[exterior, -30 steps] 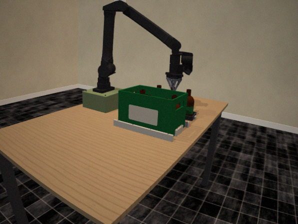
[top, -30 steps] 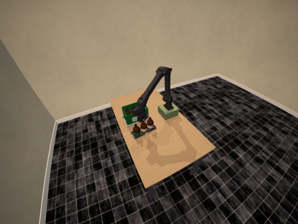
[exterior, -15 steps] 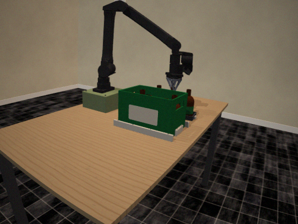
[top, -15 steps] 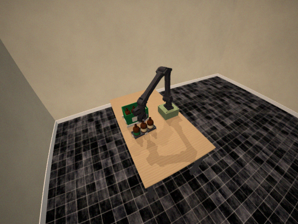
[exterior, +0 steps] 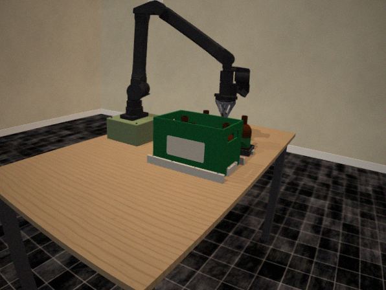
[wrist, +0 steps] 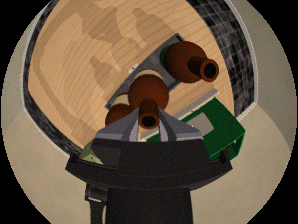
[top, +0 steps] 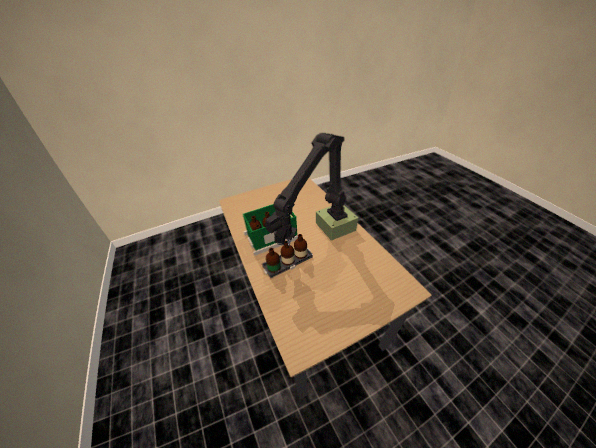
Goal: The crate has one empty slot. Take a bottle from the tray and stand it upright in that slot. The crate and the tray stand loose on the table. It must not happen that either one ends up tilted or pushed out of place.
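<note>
My gripper is now 60 mm above the brown bottle. Also, from my hand: green crate 10 mm ahead, 240 mm to the right, 60 mm below; then dark tray 140 mm below.
</note>
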